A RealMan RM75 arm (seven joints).
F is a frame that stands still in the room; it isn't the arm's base.
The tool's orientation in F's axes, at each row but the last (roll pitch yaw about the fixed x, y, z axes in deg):
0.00 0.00 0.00
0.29 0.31 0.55
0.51 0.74 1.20
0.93 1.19 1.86
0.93 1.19 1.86
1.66 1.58 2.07
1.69 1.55 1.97
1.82 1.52 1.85
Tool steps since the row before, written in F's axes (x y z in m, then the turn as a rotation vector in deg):
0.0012 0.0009 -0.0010 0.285 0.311 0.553
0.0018 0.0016 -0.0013 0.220 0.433 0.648
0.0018 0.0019 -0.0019 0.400 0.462 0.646
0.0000 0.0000 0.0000 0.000 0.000 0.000
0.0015 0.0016 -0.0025 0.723 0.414 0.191
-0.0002 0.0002 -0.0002 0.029 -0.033 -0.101
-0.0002 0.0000 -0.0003 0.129 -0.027 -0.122
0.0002 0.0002 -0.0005 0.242 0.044 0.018
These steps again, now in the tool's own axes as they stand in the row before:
0.0012 0.0009 -0.0010 0.285 0.311 0.553
0.0018 0.0016 -0.0013 0.221 0.434 0.647
0.0019 0.0018 -0.0019 0.401 0.459 0.647
0.0000 0.0000 0.0000 0.000 0.000 0.000
0.0016 0.0015 -0.0025 0.732 0.394 0.200
-0.0002 0.0002 -0.0002 0.031 -0.037 -0.099
-0.0002 0.0000 -0.0003 0.131 -0.035 -0.118
0.0002 0.0002 -0.0005 0.243 0.037 0.023

